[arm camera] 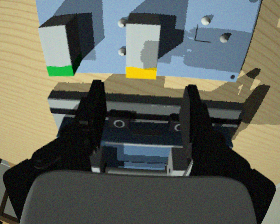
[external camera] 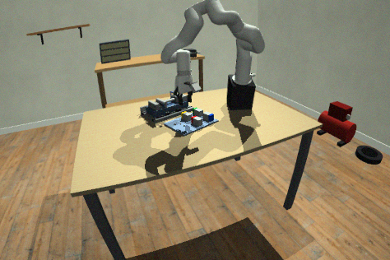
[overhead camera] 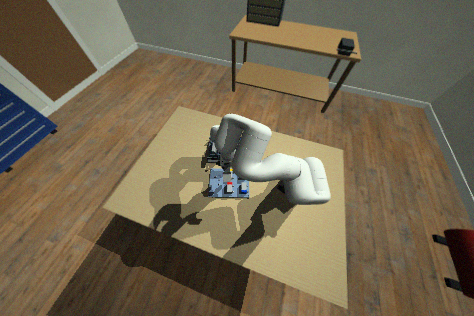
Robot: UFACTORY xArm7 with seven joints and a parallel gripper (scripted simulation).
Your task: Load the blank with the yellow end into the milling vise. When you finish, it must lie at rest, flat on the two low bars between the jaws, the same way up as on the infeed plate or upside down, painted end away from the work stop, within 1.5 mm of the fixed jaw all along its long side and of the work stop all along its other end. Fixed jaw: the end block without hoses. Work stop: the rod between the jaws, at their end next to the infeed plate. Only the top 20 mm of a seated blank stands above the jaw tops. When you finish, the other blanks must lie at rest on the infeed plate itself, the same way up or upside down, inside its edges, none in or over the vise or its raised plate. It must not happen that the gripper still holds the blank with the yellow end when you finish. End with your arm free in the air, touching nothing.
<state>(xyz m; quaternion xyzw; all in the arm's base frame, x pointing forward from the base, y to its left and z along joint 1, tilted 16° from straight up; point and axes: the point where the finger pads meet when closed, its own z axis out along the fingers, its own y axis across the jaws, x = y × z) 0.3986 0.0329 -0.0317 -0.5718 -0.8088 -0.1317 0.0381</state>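
My gripper is now 100 mm above the yellow-ended blank. From my hand the other things lie so: blue infeed plate: 20 mm behind, 50 mm to the left, 120 mm below; red-ended blank: 40 mm behind, 90 mm to the left, 100 mm below; green-ended blank: 90 mm behind, 30 mm to the right, 100 mm below.
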